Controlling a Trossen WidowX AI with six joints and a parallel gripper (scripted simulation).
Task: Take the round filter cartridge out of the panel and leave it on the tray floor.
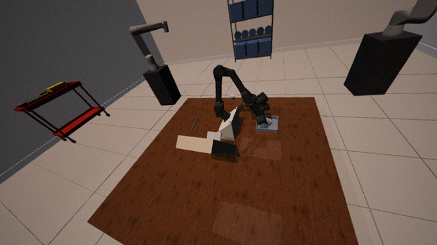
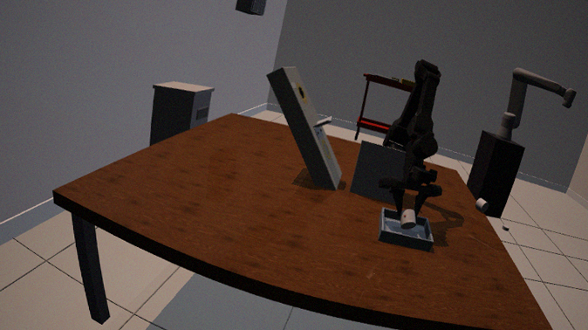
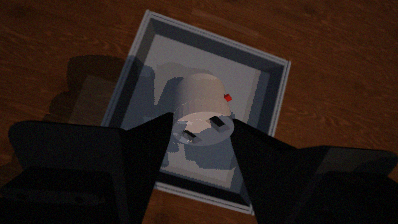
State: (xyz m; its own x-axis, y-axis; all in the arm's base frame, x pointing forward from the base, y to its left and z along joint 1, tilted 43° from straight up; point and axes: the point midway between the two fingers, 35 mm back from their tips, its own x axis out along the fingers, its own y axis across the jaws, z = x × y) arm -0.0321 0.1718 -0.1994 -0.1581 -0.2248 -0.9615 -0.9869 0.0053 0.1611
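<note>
The round cartridge lies 1 cm below my gripper tip. Also, from my gripper tip: grey tray (1 cm to the left, 4 cm below); service panel (35 cm ahead, 31 cm to the right, 14 cm above).
</note>
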